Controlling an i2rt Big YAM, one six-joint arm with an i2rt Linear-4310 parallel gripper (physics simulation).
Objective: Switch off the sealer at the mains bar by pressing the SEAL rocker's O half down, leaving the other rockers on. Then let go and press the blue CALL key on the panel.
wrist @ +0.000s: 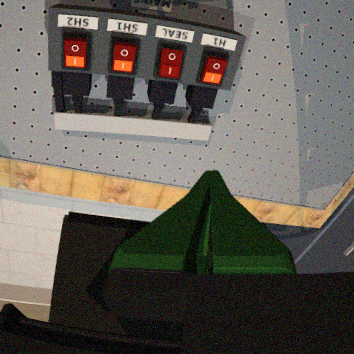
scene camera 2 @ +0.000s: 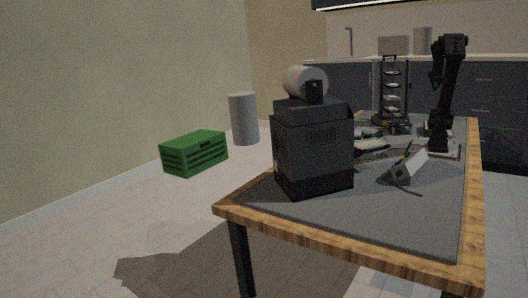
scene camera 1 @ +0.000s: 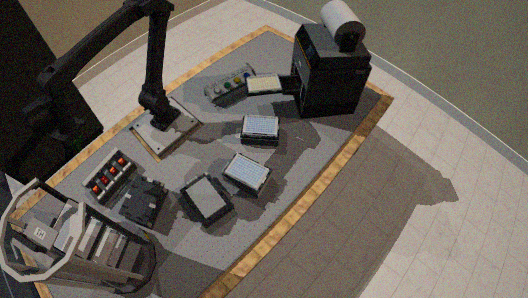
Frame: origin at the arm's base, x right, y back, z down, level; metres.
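Seen in the pictures: gripper, fingertip midpoint: (wrist: 211, 179) (scene camera 2: 434, 90) (scene camera 1: 78, 152); arm's base, origin of the base link: (scene camera 2: 437, 147) (scene camera 1: 165, 118).
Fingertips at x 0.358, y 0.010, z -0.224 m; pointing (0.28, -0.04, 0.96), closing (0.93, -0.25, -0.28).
Observation:
Pixels of each thing's top centre, then the offset from my fingertips to it.
- mains bar, middle of its top: (wrist: 143, 90) (scene camera 1: 103, 170) (scene camera 2: 437, 123) dx -0.020, dy +0.028, dz +0.189 m
- SH2 rocker, middle of its top: (wrist: 74, 54) dx -0.092, dy -0.009, dz +0.189 m
- SH1 rocker, middle of its top: (wrist: 123, 58) dx -0.042, dy -0.006, dz +0.189 m
- H1 rocker, middle of its top: (wrist: 214, 71) dx +0.057, dy +0.000, dz +0.189 m
- panel, middle of its top: (scene camera 1: 229, 76) (scene camera 2: 411, 154) dx -0.644, dy -0.151, dz +0.158 m
- black sealer, middle of its top: (scene camera 1: 342, 9) (scene camera 2: 306, 65) dx -0.818, dy -0.521, dz -0.214 m
- white roll, middle of its top: (scene camera 1: 345, 9) (scene camera 2: 303, 66) dx -0.826, dy -0.530, dz -0.214 m
- plate, middle of its top: (scene camera 1: 263, 81) (scene camera 2: 368, 141) dx -0.650, dy -0.320, dz +0.112 m
- grey-topped block, middle of its top: (scene camera 1: 205, 196) (scene camera 2: 365, 130) dx -0.167, dy -0.378, dz +0.204 m
- round rack, middle of its top: (scene camera 1: 31, 220) (scene camera 2: 391, 55) dx +0.184, dy -0.247, dz -0.199 m
The mains bar (scene camera 1: 109, 175) (wrist: 100, 55) lies at the left of the table. In the wrist view its SEAL rocker (wrist: 170, 62) is unlit, plain red on both halves. The SH2 rocker (wrist: 75, 51), SH1 rocker (wrist: 123, 57) and H1 rocker (wrist: 214, 69) show orange-lit I halves. My gripper (wrist: 211, 179) is shut and empty, its green fingertips apart from the bar, on its cable side. The panel (scene camera 1: 230, 90) (scene camera 2: 400, 176) lies beyond the arm's base; its blue CALL key (scene camera 1: 247, 75) is at the right end of the key row, after white, green and yellow keys.
The black sealer (scene camera 1: 330, 80) (scene camera 2: 312, 150) with a white roll (scene camera 1: 342, 22) stands at the right. A plate (scene camera 1: 264, 84) sits on its tray beside the panel. Two blue-white plates (scene camera 1: 260, 125) (scene camera 1: 247, 171), a grey-topped block (scene camera 1: 205, 198) and a round rack (scene camera 1: 81, 225) stand on the table.

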